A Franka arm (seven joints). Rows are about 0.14 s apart.
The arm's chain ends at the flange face. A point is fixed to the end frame.
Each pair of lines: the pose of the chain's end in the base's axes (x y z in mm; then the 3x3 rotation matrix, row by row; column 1 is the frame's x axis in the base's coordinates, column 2 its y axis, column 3 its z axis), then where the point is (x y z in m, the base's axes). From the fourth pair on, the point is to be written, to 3 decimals.
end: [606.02, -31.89, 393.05], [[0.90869, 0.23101, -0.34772], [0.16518, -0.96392, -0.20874], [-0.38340, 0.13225, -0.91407]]
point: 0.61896 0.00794 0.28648
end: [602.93, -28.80, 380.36], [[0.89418, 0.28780, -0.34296], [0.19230, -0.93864, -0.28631], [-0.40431, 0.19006, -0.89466]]
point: 0.61260 0.00483 0.27133
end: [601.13, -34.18, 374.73], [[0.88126, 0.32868, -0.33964], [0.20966, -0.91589, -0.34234], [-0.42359, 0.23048, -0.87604]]
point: 0.60830 -0.00539 0.26413
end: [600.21, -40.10, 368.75], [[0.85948, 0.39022, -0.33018], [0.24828, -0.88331, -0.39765], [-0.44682, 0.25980, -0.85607]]
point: 0.604 -0.015 0.257
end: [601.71, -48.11, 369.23], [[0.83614, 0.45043, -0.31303], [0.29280, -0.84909, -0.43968], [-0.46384, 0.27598, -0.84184]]
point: 0.602 -0.026 0.257
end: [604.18, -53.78, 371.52], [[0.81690, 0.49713, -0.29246], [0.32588, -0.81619, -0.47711], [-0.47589, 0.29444, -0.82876]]
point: 0.603 -0.034 0.259
